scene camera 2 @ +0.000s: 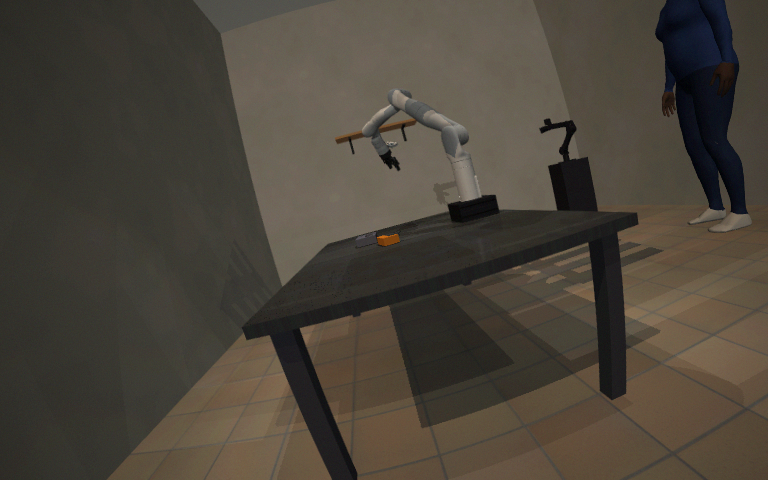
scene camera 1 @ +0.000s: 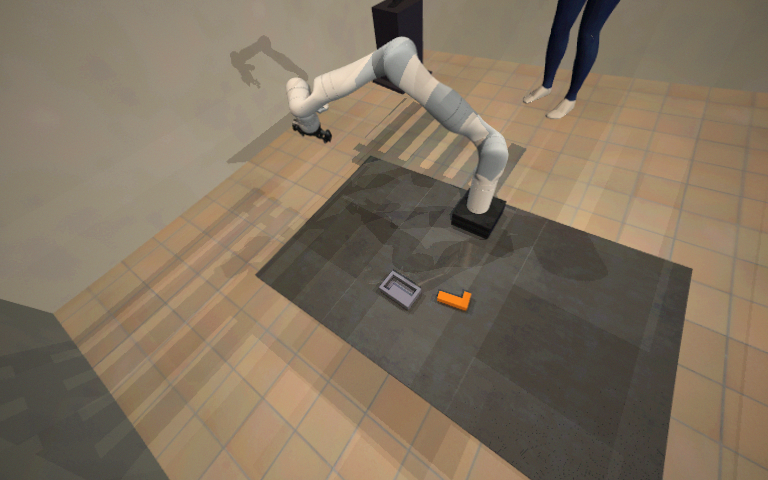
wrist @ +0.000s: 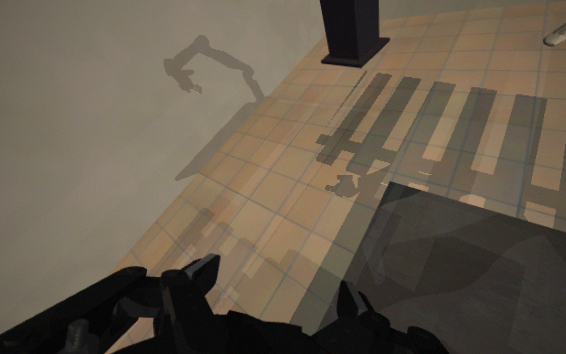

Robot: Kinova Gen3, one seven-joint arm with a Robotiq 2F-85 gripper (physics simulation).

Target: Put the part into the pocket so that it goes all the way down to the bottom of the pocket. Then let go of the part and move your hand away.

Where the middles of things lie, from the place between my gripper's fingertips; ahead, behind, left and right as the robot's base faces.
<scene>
My hand is 17 cm short of the grey pocket block (scene camera 1: 399, 289), 61 cm to the right of it and 33 cm above it.
</scene>
